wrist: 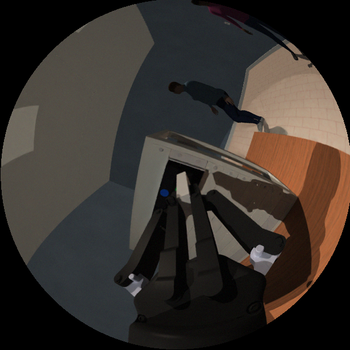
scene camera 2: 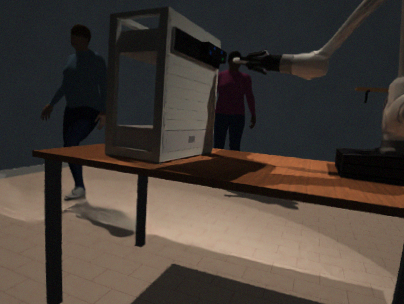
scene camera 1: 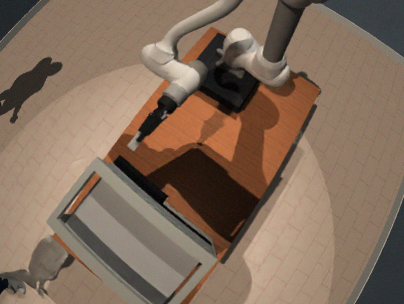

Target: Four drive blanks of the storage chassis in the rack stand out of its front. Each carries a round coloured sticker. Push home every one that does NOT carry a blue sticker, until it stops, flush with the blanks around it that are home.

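Pixels of known places: gripper, fingertip midpoint: (scene camera 2: pixel 233 60) (scene camera 1: pixel 130 148); arm's base at its link origin: (scene camera 2: pixel 401 153) (scene camera 1: pixel 235 61).
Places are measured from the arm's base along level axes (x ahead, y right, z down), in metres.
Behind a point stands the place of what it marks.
Observation:
The black storage chassis (scene camera 1: pixel 140 179) @(x 0.852, y -0.066, z -0.422 m) (scene camera 2: pixel 187 45) @(x 0.895, y -0.289, z -0.376 m) (wrist: pixel 173 175) sits high in the pale rack (scene camera 1: pixel 150 209) @(x 0.908, y -0.163, z -0.489 m) (scene camera 2: pixel 159 90) @(x 0.944, y -0.413, z -0.177 m) (wrist: pixel 144 185). Its far-end blanks stand out of the front in scene camera 2, with small blue stickers and a green sticker (scene camera 2: pixel 222 59) @(x 0.830, y 0.002, z -0.378 m). In the wrist view a blue sticker (wrist: pixel 164 192) shows left of the fingertips, and a sliver of the green sticker (wrist: pixel 176 189) shows at their left edge. My gripper (scene camera 1: pixel 134 142) @(x 0.784, y 0.044, z -0.383 m) (scene camera 2: pixel 237 60) @(x 0.784, y 0.044, z -0.383 m) (wrist: pixel 184 180) is shut and empty, a short gap in front of the green-stickered blank. The fingers hide the other blanks in the wrist view.
The rack stands on the wooden table (scene camera 1: pixel 270 130) @(x 0.227, y -0.385, z 0.109 m) (scene camera 2: pixel 300 172) @(x 0.401, y -0.170, z 0.109 m) (wrist: pixel 320 185). Pale panels (scene camera 2: pixel 187 95) @(x 0.904, y -0.232, z -0.176 m) fill the rack front below the chassis. The arm's black base (scene camera 1: pixel 230 95) @(x 0.211, y -0.087, z 0.015 m) (scene camera 2: pixel 370 162) @(x 0.147, y -0.169, z 0.035 m) is at the other table end. Two people (scene camera 2: pixel 82 80) (scene camera 2: pixel 234 92) stand beyond the table.

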